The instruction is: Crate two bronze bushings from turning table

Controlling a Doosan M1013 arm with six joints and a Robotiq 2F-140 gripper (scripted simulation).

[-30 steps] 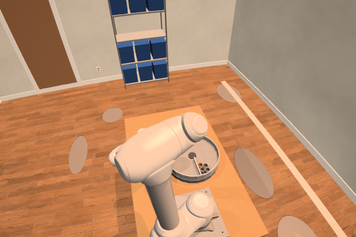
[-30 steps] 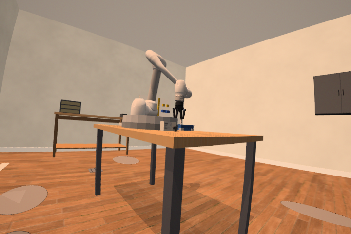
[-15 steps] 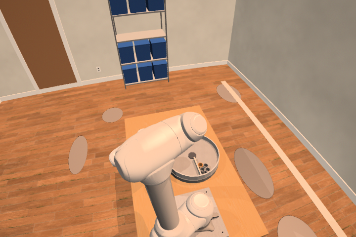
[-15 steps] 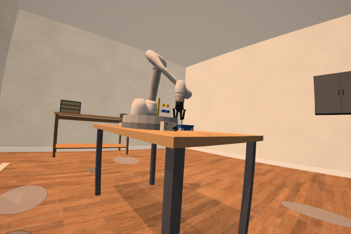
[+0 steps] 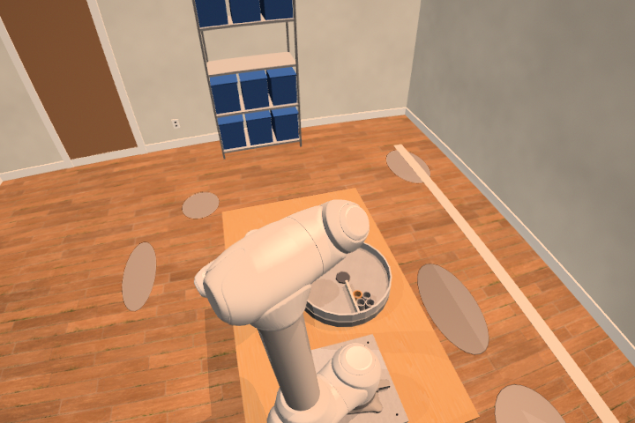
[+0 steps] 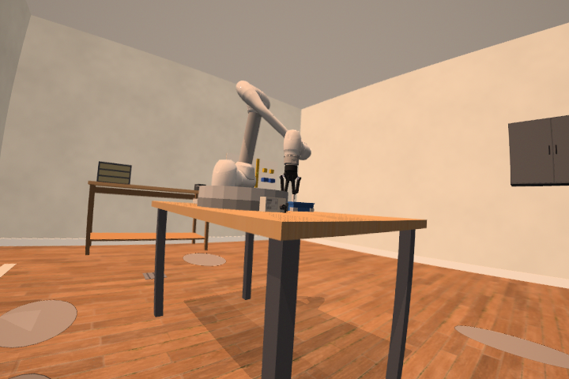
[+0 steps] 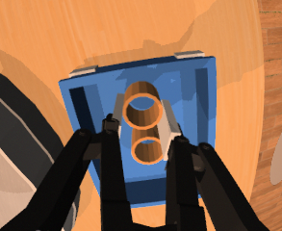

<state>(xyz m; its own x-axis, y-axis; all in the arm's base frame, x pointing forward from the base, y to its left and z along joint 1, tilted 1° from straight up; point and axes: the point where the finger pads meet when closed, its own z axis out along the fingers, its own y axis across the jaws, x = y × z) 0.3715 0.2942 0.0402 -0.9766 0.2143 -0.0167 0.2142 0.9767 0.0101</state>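
The crate is 40 mm below my hand, 40 mm ahead of it and 10 mm to the left of it. From my hand the other things lie so: round grey turning table 320 mm to the right, 110 mm ahead, 10 mm below.
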